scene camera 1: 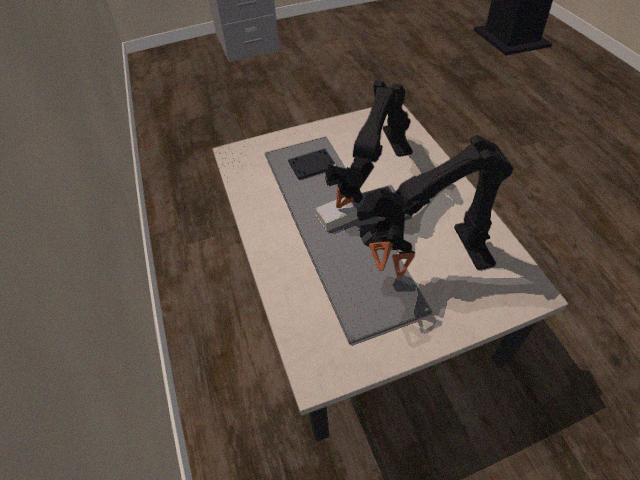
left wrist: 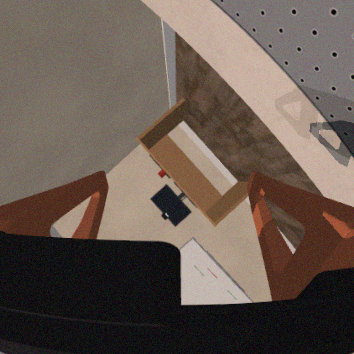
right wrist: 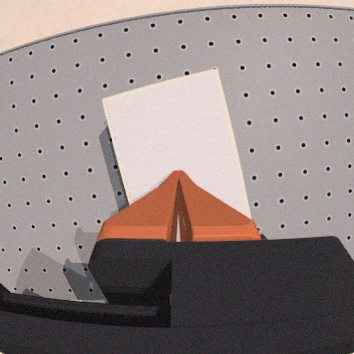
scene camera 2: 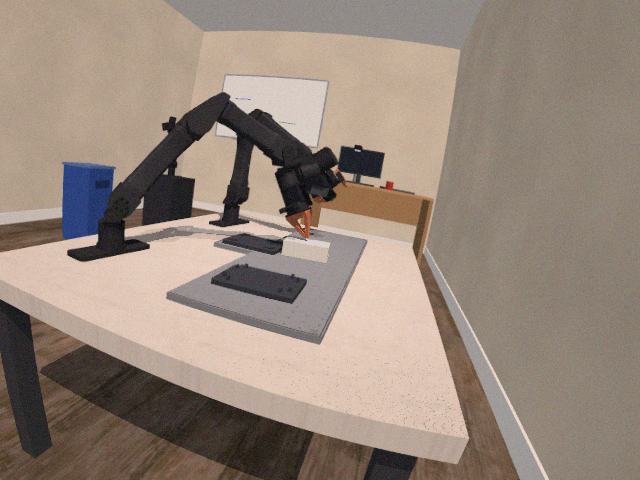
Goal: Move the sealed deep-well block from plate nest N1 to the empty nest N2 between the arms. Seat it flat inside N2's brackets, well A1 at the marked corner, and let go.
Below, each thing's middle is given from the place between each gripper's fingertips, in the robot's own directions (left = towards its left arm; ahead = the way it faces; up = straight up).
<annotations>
My left hand is 10 mm short of the white block (scene camera 2: 298, 247), 400 mm to the left of it and 150 mm above it. Round my left hand: dark nest (scene camera 2: 243, 240) (140 mm behind, 410 mm to the right, 160 mm below).
The white block lies 30 mm below my right hand. From my right hand the other things lie so: dark nest (150 mm behind, 10 mm to the right, 40 mm below).
</annotations>
